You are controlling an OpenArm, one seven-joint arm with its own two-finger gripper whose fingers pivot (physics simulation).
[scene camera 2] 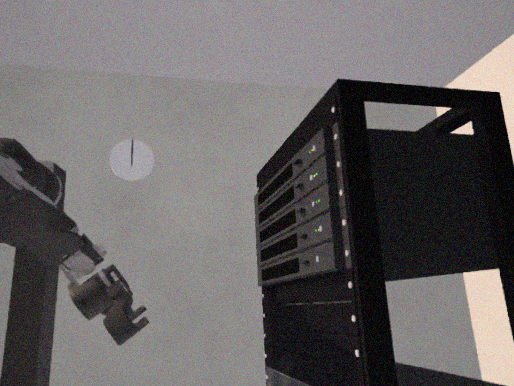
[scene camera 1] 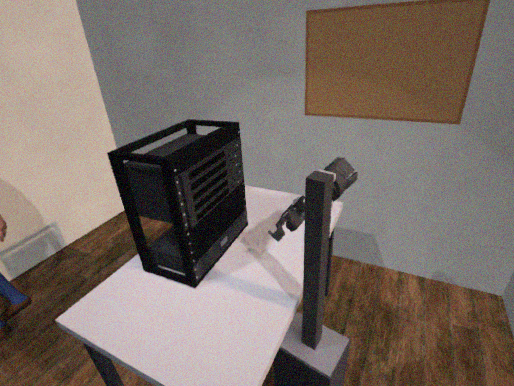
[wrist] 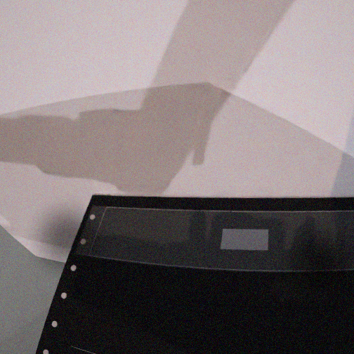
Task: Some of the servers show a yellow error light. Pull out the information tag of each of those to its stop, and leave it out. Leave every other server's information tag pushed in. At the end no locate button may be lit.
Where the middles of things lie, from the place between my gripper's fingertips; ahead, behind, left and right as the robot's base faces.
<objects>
My hand is 43 cm short of the black rack (scene camera 2: 393, 205), 8 cm to the right of it and 6 cm below it.
</objects>
